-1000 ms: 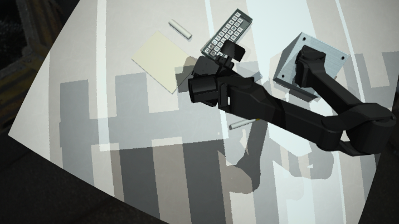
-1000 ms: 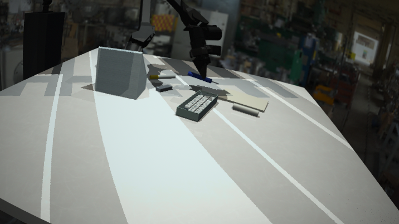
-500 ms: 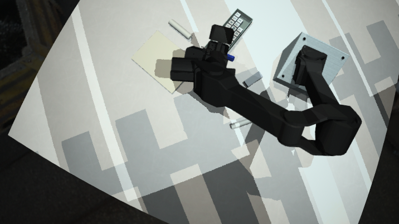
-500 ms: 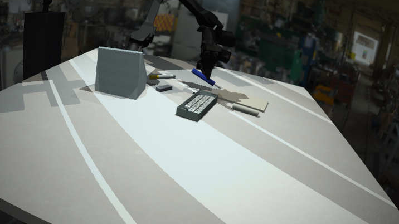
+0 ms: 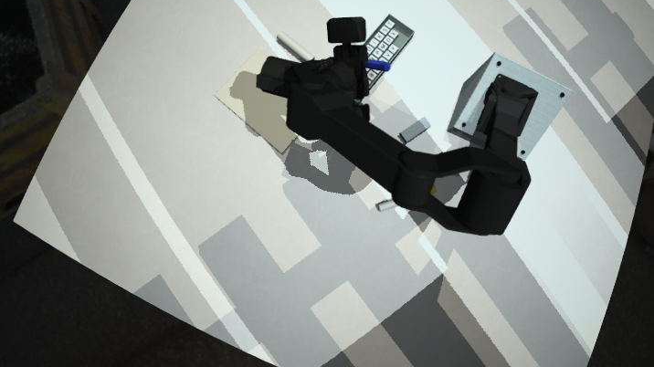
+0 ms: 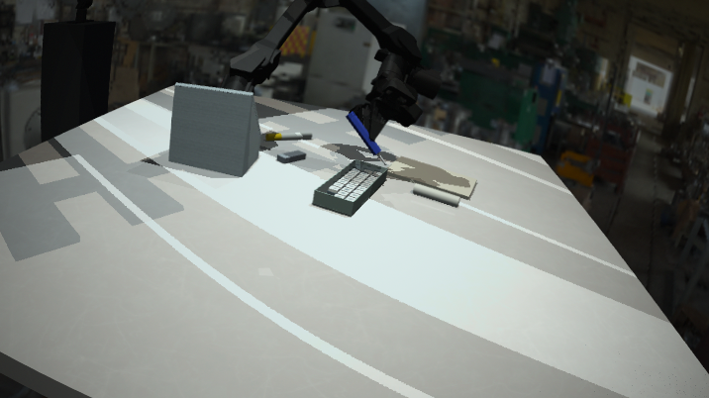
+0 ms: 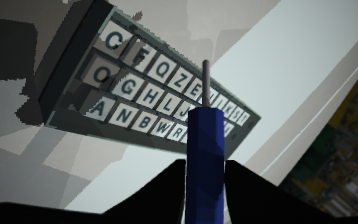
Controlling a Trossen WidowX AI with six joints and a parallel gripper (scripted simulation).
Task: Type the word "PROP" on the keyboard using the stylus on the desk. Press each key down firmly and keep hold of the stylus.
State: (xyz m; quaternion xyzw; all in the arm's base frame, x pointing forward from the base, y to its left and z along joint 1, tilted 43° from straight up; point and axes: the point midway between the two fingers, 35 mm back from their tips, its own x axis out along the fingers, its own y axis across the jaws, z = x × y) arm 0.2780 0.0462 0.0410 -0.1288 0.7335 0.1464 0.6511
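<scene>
My gripper tip is 10 mm short of the blue stylus and 10 mm above it. Round my gripper tip: white cylinder 150 mm ahead, 80 mm below, 10 mm to the right; small grey block 150 mm behind, 80 mm below, 60 mm to the left; pale notepad 150 mm ahead, 110 mm to the left, 80 mm below.
</scene>
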